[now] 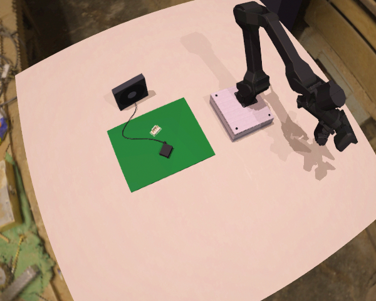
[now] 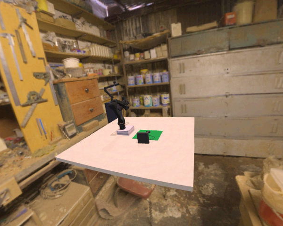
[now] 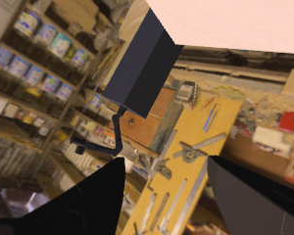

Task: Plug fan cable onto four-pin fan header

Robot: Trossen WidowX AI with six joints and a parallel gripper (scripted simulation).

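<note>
Right now my gripper tip is 48 cm short of the dark plug, 30 cm to the left of it and 26 cm above it. From my gripper tip the other things lie so: green board: 49 cm ahead, 34 cm to the right, 28 cm below; then black fan: 51 cm ahead, 53 cm to the right, 21 cm below; then white four-pin header: 48 cm ahead, 38 cm to the right, 27 cm below.
</note>
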